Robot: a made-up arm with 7 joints. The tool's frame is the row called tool. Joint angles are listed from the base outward. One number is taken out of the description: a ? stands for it. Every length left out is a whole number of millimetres.
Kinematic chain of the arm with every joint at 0, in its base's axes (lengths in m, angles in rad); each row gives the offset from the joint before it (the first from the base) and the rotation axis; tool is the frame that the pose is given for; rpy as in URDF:
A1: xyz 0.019 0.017 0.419 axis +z
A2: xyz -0.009 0.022 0 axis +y
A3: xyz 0.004 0 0.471 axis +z
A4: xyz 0.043 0.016 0 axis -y
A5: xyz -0.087 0 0.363 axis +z
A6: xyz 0.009 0.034 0 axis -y
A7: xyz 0.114 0 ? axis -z
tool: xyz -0.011 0.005 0 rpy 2.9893 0.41 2.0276
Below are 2 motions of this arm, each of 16 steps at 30 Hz.
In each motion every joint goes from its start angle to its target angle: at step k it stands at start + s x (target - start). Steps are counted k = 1, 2, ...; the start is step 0. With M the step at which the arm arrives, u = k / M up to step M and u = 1 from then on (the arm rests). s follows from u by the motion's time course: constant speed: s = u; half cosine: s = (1 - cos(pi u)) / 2; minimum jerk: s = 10 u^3 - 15 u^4 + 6 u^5.
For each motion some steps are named. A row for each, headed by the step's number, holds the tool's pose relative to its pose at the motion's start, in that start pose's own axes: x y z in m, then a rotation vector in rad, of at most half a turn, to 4 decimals.
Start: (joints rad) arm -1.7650 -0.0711 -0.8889 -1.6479 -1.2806 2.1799 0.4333
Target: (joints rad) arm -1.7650 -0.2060 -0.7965 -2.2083 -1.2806 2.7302 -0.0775
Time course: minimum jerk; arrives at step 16
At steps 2, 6, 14, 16:
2: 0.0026 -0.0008 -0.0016 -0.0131 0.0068 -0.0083
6: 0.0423 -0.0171 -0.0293 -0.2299 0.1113 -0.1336
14: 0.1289 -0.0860 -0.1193 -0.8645 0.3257 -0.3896
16: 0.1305 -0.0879 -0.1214 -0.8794 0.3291 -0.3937

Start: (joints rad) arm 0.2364 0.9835 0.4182 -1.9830 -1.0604 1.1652 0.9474
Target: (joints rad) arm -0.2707 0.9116 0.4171 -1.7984 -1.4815 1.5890 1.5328
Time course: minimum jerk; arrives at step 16
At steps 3, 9, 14, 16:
3: -0.0099 0.0025 0.0122 0.0024 0.0121 0.0531
9: -0.1018 0.0116 0.1785 0.0987 0.1355 0.6603
14: -0.1327 -0.0043 0.3031 0.2116 0.1858 1.0338
16: -0.1335 -0.0054 0.3087 0.2171 0.1873 1.0496

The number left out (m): 0.025
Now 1 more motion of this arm.
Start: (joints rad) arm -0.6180 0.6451 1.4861 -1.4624 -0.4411 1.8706 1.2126
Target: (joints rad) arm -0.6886 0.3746 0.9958 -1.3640 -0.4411 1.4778 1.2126
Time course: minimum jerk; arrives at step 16
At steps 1, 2, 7, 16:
1: -0.0001 0.0002 0.0002 0.0004 -0.0016 0.0006
2: -0.0010 0.0012 0.0012 0.0029 -0.0113 0.0044
7: -0.0360 0.0258 0.0235 0.0766 -0.2604 0.1192
16: -0.1357 0.0448 0.0273 0.2263 -0.6197 0.3734

